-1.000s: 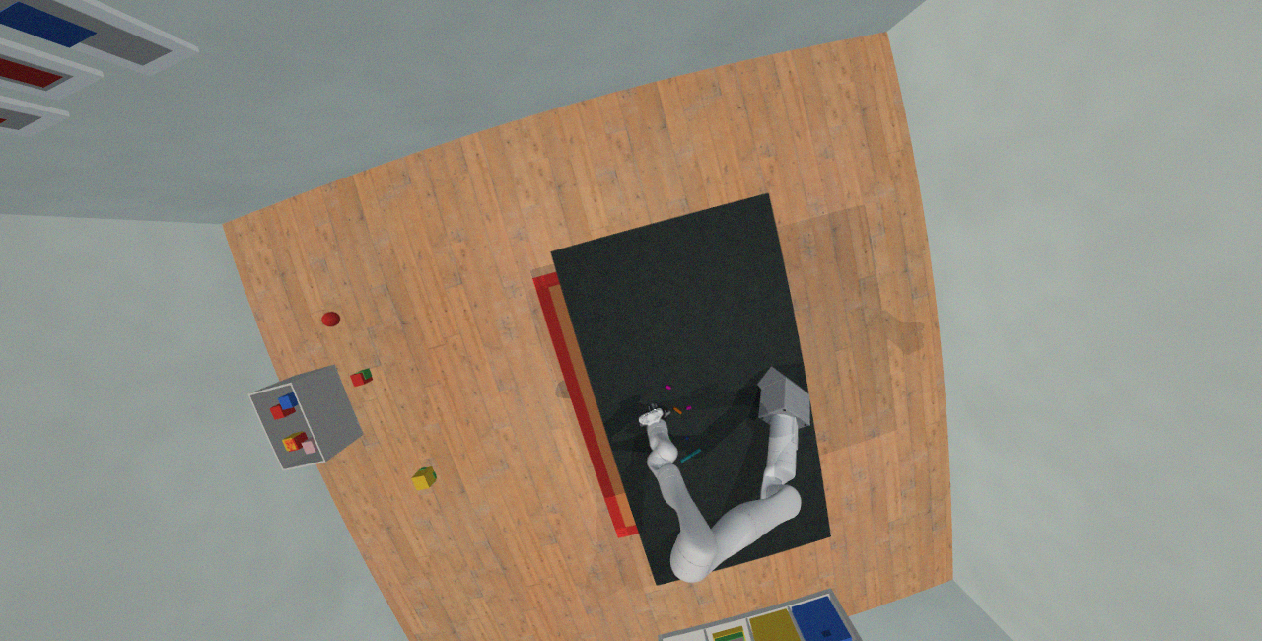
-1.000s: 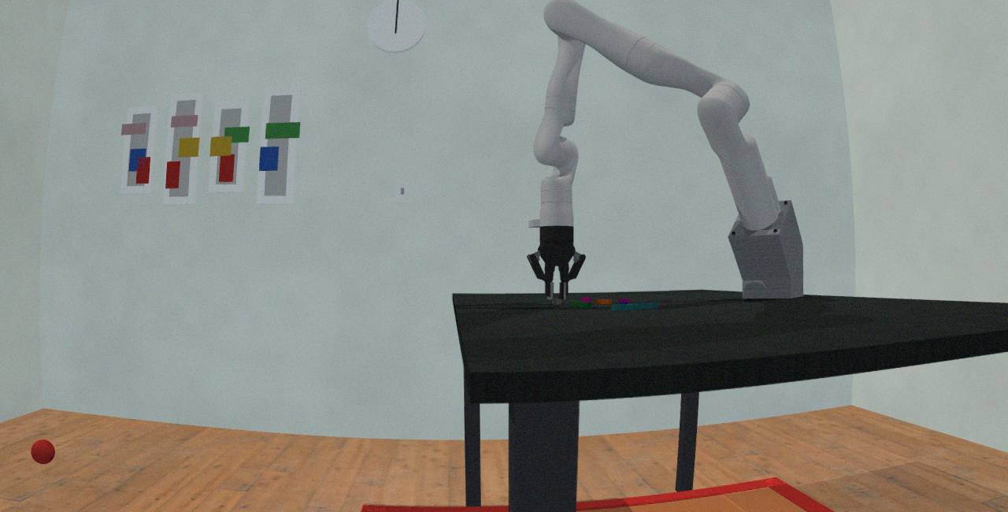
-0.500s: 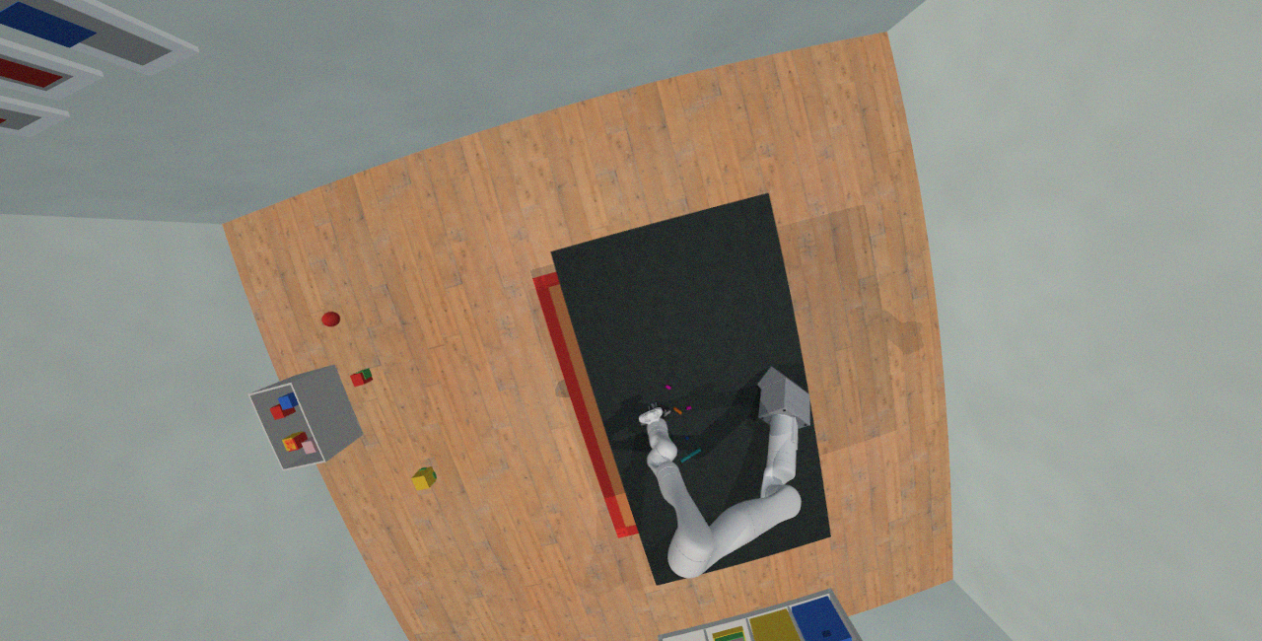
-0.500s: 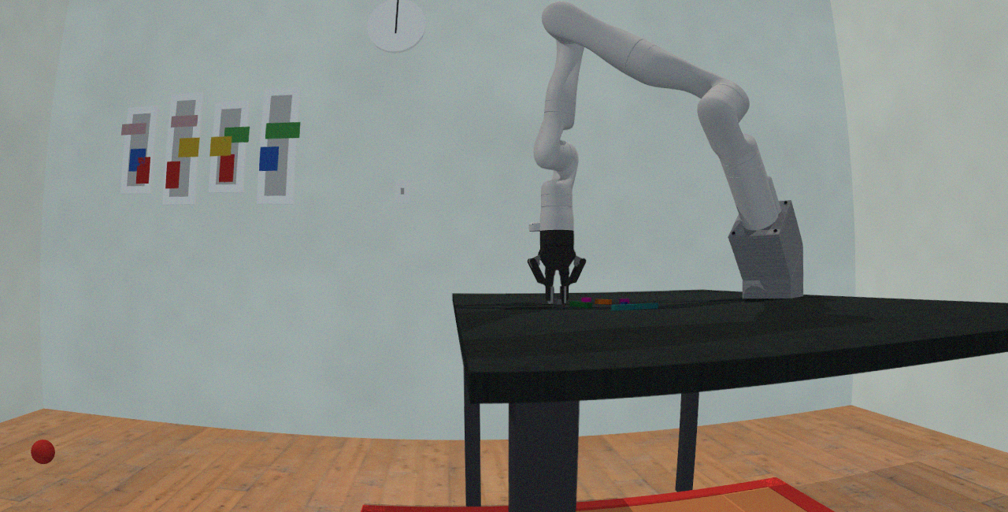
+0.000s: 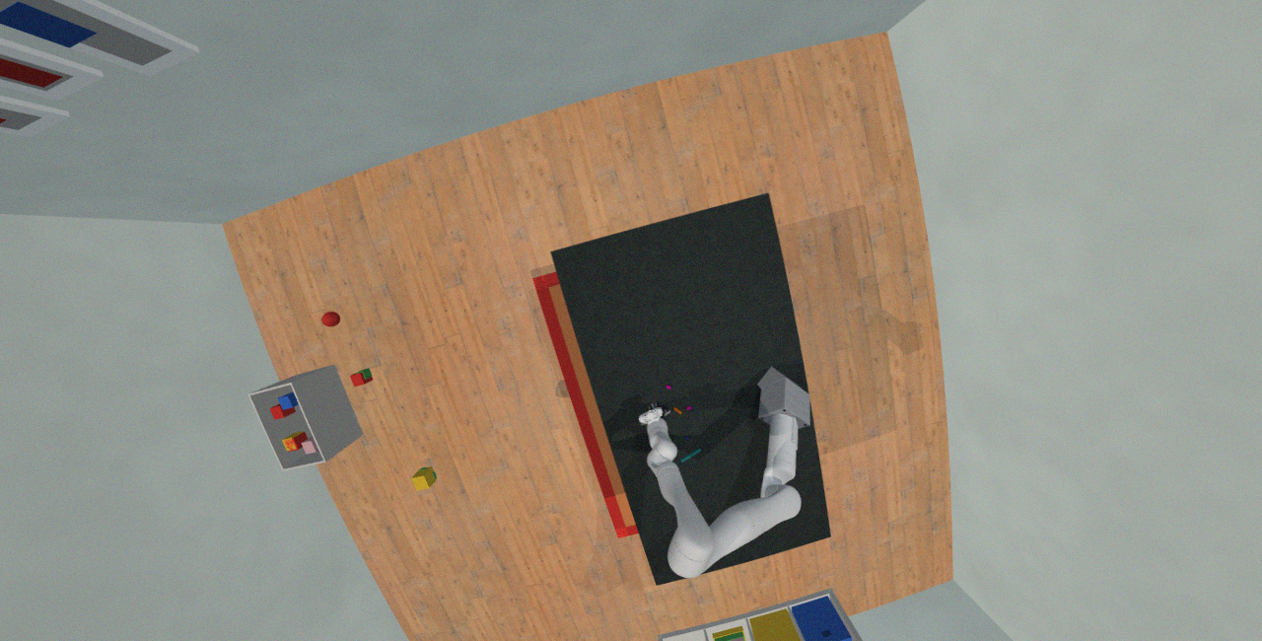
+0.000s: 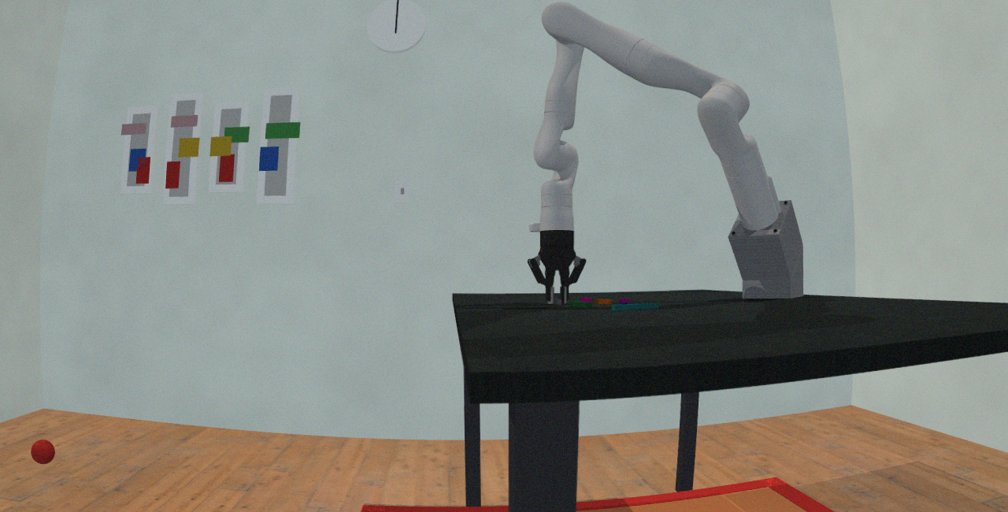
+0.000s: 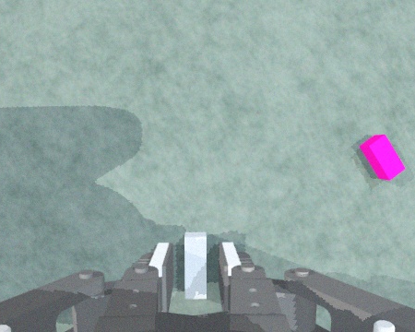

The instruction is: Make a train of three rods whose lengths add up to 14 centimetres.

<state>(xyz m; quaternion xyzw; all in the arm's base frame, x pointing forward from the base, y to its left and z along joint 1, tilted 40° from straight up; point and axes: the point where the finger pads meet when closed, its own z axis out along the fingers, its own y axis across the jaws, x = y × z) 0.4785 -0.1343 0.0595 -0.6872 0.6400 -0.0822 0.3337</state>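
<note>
Right now my hand is 10 mm above the grey rod. From my hand the other things lie so: green rod 30 mm behind, 140 mm to the left, 10 mm below; then small blue rod 110 mm behind, 180 mm to the left, 10 mm below; then orange rod 90 mm behind, 40 mm to the left, 10 mm below.
</note>
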